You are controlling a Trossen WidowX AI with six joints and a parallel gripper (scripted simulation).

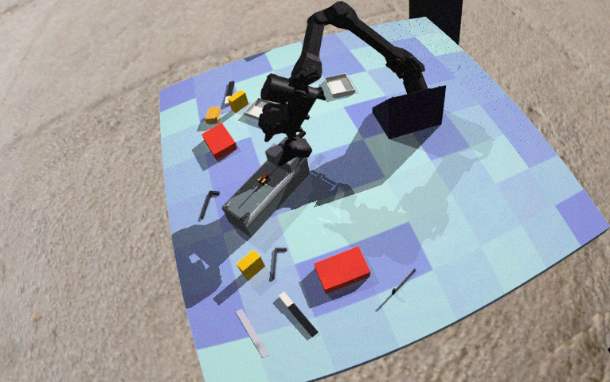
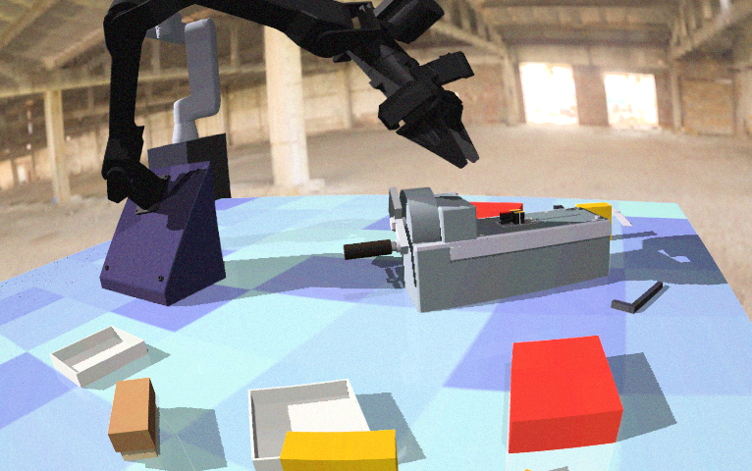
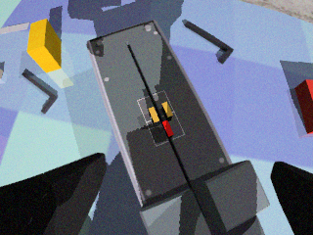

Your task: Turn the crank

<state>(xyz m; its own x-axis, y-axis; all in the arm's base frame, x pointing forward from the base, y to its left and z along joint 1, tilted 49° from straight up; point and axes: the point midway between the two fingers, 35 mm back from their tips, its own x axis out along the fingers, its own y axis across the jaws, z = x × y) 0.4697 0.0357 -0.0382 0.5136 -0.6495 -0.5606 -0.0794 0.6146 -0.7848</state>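
The dark crank handle lies 10 cm behind my gripper tip, 9 cm to the right of it and 8 cm below it. From my gripper tip the other things lie so: red pointer (7 cm below, 4 cm ahead, 1 cm to the left); then tan block (41 cm to the right, 17 cm behind, 14 cm below).
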